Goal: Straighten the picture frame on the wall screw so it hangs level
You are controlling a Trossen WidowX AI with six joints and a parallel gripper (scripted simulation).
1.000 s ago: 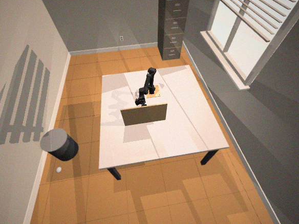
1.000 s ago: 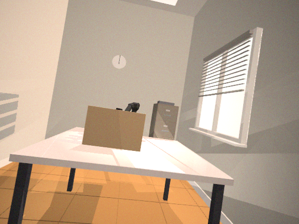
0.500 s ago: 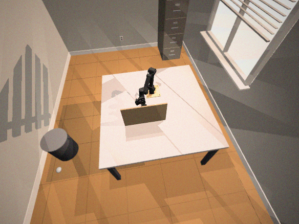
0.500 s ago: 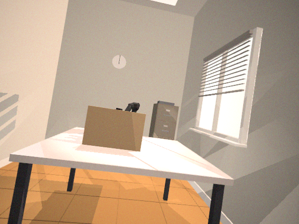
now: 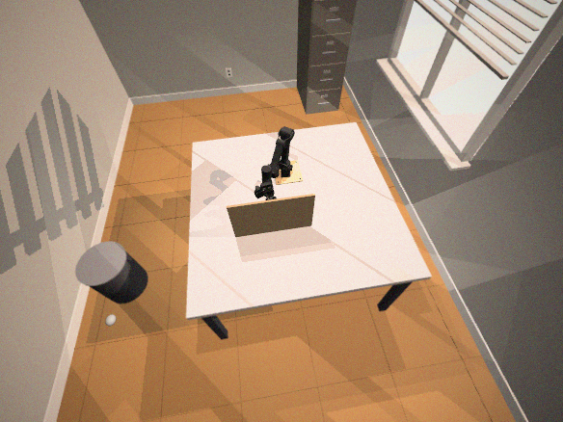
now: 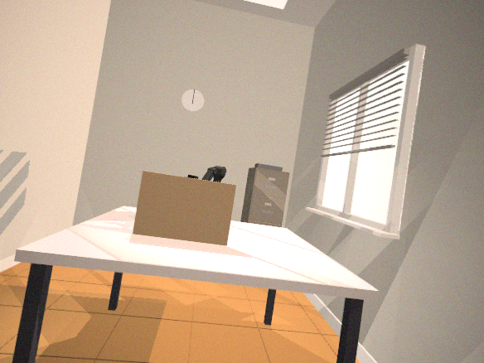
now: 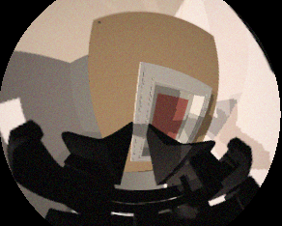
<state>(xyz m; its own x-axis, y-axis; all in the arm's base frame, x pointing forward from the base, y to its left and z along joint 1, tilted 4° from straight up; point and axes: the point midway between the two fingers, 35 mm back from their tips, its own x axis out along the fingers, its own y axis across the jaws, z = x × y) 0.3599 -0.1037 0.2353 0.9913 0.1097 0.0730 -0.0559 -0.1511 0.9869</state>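
My gripper tip is now 1 cm short of the picture frame, 1 cm to the right of it and 5 cm above it. The rest, counted from my gripper tip: wall board 2 cm ahead, 6 cm below.
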